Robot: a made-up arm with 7 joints. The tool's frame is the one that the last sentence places.
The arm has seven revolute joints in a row. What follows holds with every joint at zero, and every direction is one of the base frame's. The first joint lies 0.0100 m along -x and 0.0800 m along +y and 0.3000 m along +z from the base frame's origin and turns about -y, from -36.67 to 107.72 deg. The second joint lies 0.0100 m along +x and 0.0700 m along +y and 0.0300 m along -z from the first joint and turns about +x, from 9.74 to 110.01 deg. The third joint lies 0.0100 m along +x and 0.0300 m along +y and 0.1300 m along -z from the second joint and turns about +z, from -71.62 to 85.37 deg. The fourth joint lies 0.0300 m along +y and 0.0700 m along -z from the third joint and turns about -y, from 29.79 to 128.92 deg. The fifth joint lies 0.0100 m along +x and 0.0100 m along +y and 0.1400 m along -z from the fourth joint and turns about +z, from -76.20 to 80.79 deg. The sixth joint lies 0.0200 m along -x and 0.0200 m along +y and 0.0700 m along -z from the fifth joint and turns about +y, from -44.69 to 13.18 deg. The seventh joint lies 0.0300 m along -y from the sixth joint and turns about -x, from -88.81 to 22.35 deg. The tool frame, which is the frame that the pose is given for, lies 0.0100 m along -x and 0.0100 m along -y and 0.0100 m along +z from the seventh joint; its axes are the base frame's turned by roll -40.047, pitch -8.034 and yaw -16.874 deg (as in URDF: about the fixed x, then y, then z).
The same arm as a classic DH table. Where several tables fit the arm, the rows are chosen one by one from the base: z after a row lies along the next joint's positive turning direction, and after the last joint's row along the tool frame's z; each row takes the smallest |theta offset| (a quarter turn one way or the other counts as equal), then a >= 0, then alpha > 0; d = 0 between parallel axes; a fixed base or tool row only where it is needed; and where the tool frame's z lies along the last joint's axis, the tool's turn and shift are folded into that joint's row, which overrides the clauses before.
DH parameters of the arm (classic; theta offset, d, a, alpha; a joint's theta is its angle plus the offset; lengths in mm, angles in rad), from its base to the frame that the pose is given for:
base (fixed): 0 300 -10 1.5708
joint 1: -1.5708 -150 30 -1.5708
joint 2: 1.5708 20 30 -1.5708
joint 3: -1.5708 -200 0 1.5708
joint 4: 0 -40 10 -1.5708
joint 5: 0 -210 -20 -1.5708
joint 6: -1.5708 -10 0 1.5708
joint 7: -0.8644 10.1 14.1 -1.6553
tool (fixed): 1.2563 1.1 0 0
Joint limits (rad, base to tool): -0.64..1.8801 0.17..1.92 -1.25..1.49 0.5199..2.2501 -1.3299..1.4101 -0.78..0.23 -1.55..0.3901

